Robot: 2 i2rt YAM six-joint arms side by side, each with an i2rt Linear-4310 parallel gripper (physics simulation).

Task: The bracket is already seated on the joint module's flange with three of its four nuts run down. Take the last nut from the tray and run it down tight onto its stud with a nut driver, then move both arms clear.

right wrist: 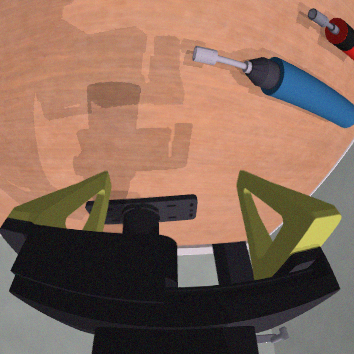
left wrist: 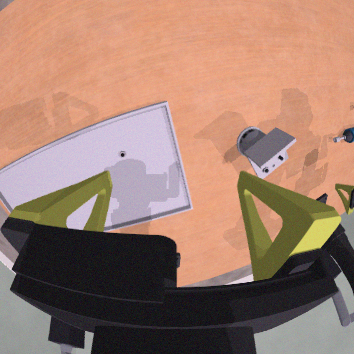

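A small dark nut lies on the pale tray at the left of the left wrist view. The joint module with the grey bracket stands on the table right of the tray; its studs and nuts are too small to tell apart. A blue-handled nut driver lies on the table, its silver socket pointing left in the right wrist view. My left gripper is open and empty, high above the table between tray and module. My right gripper is open and empty, above the table near its front edge.
A second driver with a red and black handle lies beyond the blue one, at the upper right of the right wrist view. A black slotted plate shows behind the right gripper's body. Part of the right arm's finger shows at the left wrist view's right edge.
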